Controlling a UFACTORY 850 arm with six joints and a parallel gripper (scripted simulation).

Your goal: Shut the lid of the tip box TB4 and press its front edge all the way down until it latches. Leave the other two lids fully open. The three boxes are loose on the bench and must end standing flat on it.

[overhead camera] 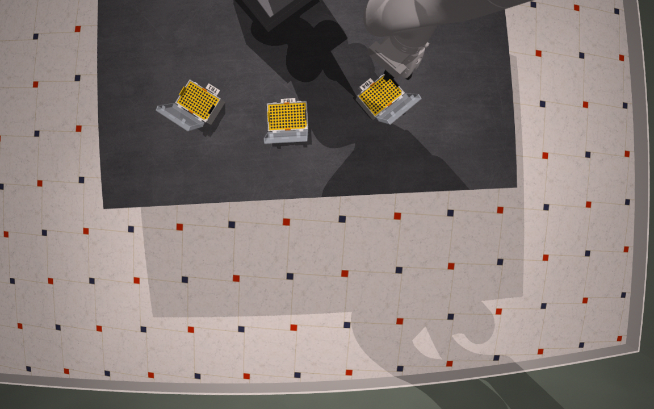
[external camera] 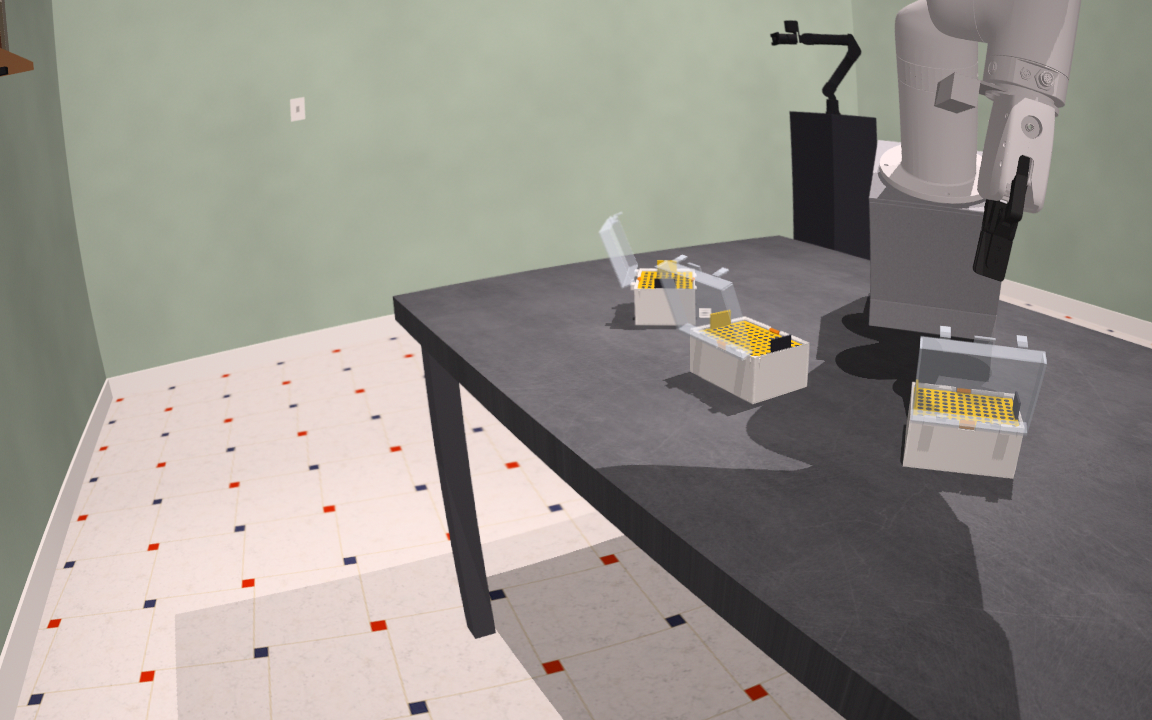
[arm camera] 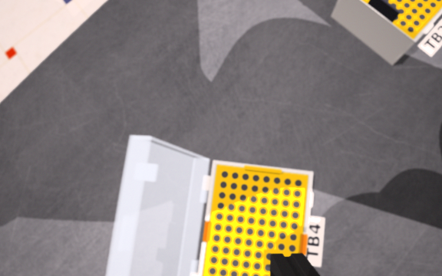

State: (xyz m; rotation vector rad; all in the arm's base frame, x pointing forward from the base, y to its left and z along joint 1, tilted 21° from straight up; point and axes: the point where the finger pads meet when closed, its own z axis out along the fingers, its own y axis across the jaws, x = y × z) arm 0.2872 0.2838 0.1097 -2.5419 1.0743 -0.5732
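The clear lid is 10 cm below my hand, 7 cm ahead of it and 4 cm to the left of it. The rest, counted from my hand: tip box 13 cm below, 3 cm ahead, 1 cm to the left; then label 20 cm below, 4 cm to the right, 2 cm behind.
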